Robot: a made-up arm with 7 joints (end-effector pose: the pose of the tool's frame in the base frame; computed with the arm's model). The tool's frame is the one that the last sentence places. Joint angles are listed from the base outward.
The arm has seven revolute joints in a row. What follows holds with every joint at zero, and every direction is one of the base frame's.
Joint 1 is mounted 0.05 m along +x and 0.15 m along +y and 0.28 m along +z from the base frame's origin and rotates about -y.
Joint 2 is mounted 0.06 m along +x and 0.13 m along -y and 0.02 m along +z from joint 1 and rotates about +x.
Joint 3 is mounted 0.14 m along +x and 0.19 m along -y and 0.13 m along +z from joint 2 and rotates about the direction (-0.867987, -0.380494, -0.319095).
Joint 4 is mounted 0.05 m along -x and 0.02 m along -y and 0.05 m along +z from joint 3 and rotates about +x.
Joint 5 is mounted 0.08 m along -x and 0.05 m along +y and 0.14 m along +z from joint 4 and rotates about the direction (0.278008, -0.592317, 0.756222).
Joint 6 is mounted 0.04 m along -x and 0.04 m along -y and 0.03 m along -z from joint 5 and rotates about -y.
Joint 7 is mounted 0.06 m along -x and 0.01 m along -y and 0.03 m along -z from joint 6 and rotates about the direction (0.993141, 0.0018, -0.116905).
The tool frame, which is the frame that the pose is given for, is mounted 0.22 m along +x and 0.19 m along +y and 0.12 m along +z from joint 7; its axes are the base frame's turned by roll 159.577, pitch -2.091 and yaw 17.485 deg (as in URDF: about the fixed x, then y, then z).
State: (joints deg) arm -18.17 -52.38 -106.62 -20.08 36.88 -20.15 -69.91
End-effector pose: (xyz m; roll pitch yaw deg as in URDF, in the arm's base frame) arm 0.2487 0.1499 0.6416 165.88 16.22 84.05
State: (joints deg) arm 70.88 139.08 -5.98 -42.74 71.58 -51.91 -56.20
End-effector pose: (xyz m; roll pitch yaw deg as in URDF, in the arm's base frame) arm 0.0663 0.0800 0.2556 26.55 -30.81 165.73
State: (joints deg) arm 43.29 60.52 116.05 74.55 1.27 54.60 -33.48
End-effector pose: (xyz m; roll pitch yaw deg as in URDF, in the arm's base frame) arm -0.0402 0.0247 0.4649 -83.20 -46.03 -161.22
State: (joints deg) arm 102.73 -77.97 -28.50 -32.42 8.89 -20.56 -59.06
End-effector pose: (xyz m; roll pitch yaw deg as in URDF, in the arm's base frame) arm -0.0284 0.1083 0.3257 71.23 -45.45 -51.29
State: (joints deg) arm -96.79 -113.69 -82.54 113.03 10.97 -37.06 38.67
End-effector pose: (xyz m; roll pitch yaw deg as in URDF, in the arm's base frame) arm 0.2905 0.0565 -0.0474 98.02 64.37 178.79
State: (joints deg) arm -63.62 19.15 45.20 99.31 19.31 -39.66 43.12
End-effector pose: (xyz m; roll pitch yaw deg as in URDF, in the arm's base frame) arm 0.3639 -0.3690 0.2419 -74.74 27.90 8.25
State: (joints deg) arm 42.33 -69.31 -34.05 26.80 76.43 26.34 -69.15
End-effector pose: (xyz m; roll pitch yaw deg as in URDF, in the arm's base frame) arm -0.1490 0.4292 0.6581 30.29 -35.71 103.61
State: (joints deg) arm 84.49 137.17 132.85 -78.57 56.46 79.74 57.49
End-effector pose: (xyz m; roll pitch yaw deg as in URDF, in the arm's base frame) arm -0.0584 0.2594 0.4710 67.79 -26.66 137.99
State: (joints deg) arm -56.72 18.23 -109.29 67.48 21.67 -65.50 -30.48
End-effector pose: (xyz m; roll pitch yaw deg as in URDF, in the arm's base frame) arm 0.2381 -0.5026 0.0305 -17.46 -3.56 -15.48
